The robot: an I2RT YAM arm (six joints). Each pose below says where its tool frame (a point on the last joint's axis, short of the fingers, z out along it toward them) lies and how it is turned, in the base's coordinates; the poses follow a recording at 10 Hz.
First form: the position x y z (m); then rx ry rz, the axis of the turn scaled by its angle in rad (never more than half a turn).
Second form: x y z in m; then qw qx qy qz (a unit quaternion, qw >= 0). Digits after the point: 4 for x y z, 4 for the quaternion.
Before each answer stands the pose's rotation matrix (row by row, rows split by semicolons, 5 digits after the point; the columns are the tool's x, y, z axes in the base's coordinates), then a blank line. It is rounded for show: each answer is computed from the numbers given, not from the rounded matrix.
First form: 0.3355, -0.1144, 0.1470, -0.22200, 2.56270, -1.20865
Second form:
-0.94356 -0.01226 0.33099; -0.26320 0.63442 -0.72680; -0.20107 -0.77289 -0.60183

0.3355, -0.1144, 0.1470, 0.1492, -0.0772, 0.8916, -0.4205
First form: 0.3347, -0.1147, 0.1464, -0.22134, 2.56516, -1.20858
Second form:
-0.94427 -0.01279 0.32893; -0.26179 0.63496 -0.72684; -0.19956 -0.77244 -0.60292

0.3347, -0.1147, 0.1464, 0.1481, -0.0770, 0.8919, -0.4202
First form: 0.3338, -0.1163, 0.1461, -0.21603, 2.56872, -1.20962
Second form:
-0.94580 -0.01080 0.32458; -0.25708 0.63557 -0.72798; -0.19843 -0.77197 -0.60389

0.3338, -0.1163, 0.1461, 0.1465, -0.0750, 0.8924, -0.4202
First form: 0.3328, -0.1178, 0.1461, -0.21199, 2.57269, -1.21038
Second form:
-0.94727 -0.00977 0.32028; -0.25298 0.63627 -0.72881; -0.19666 -0.77140 -0.60519

0.3328, -0.1178, 0.1461, 0.1447, -0.0736, 0.8929, -0.4201
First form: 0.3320, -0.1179, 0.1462, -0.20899, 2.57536, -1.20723
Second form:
-0.94783 -0.00869 0.31867; -0.25049 0.63858 -0.72765; -0.19717 -0.76951 -0.60744

0.3320, -0.1179, 0.1462, 0.1443, -0.0725, 0.8936, -0.4189
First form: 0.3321, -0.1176, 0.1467, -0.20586, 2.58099, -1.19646
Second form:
-0.94823 -0.00822 0.31747; -0.24759 0.64519 -0.72279; -0.19888 -0.76398 -0.61383

0.3321, -0.1176, 0.1467, 0.1442, -0.0714, 0.8954, -0.4151
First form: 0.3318, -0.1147, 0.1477, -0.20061, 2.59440, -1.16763
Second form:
-0.94870 -0.00844 0.31606; -0.24217 0.66208 -0.70923; -0.20327 -0.74938 -0.63016

0.3318, -0.1147, 0.1477, 0.1442, -0.0696, 0.9001, -0.4051
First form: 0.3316, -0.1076, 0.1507, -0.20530, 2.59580, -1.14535
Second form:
-0.94605 -0.01103 0.32383; -0.24663 0.67268 -0.69762; -0.21014 -0.73985 -0.63911

0.3316, -0.1076, 0.1507, 0.1479, -0.0714, 0.9025, -0.3982
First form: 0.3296, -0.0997, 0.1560, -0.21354, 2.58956, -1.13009
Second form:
-0.94181 -0.01355 0.33587; -0.25547 0.67826 -0.68899; -0.21847 -0.73470 -0.64225

0.3296, -0.0997, 0.1560, 0.1535, -0.0745, 0.9031, -0.3941
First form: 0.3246, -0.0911, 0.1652, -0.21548, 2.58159, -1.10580
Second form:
-0.93629 -0.01125 0.35105; -0.26188 0.68842 -0.67639; -0.23406 -0.72523 -0.64750

0.3246, -0.0911, 0.1652, 0.1617, -0.0755, 0.9045, -0.3874
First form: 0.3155, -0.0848, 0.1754, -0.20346, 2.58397, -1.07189
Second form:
-0.93361 -0.00363 0.35827; -0.25616 0.70589 -0.66038; -0.25050 -0.70831 -0.65996

0.3155, -0.0848, 0.1754, 0.1676, -0.0715, 0.9082, -0.3768
